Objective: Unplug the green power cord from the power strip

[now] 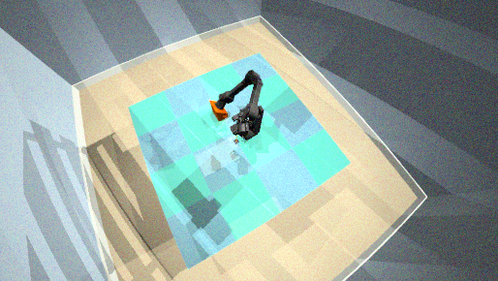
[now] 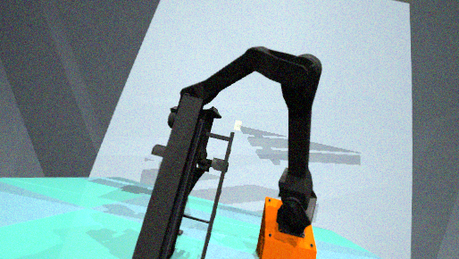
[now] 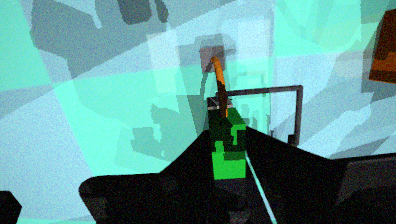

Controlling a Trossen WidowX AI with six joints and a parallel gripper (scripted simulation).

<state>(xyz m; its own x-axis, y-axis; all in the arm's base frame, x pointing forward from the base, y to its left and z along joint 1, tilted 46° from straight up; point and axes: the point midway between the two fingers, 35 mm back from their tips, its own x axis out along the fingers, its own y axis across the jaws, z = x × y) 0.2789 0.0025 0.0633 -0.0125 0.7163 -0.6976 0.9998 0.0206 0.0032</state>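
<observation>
My gripper tip is now 50 mm to the left of the dark end block and 100 mm above it. The rest, counted from my gripper tip: black strip 130 mm to the left, 50 mm above.
</observation>
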